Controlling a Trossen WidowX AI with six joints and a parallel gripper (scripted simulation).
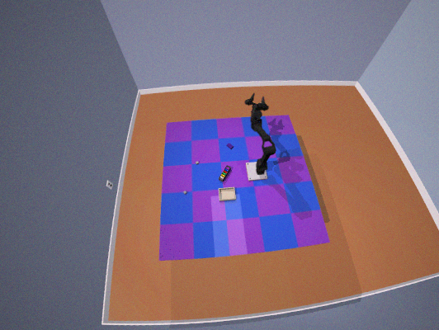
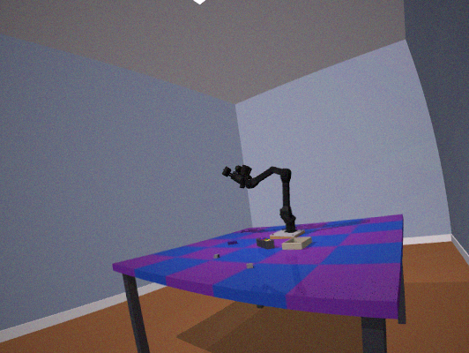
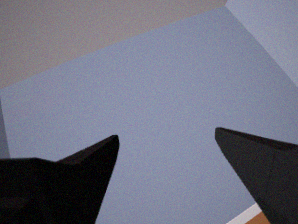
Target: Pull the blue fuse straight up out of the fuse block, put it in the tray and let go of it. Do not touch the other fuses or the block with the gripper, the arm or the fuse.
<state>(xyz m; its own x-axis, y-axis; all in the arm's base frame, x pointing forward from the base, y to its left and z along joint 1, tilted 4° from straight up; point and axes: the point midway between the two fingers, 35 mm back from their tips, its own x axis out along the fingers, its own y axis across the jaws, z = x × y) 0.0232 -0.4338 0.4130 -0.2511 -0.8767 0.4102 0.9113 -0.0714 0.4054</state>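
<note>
The blue fuse is 27 cm ahead of my gripper tip, 41 cm to the left of it and 46 cm below it. Also, from my gripper tip: beige tray (28 cm ahead, 62 cm to the left, 48 cm below).
</note>
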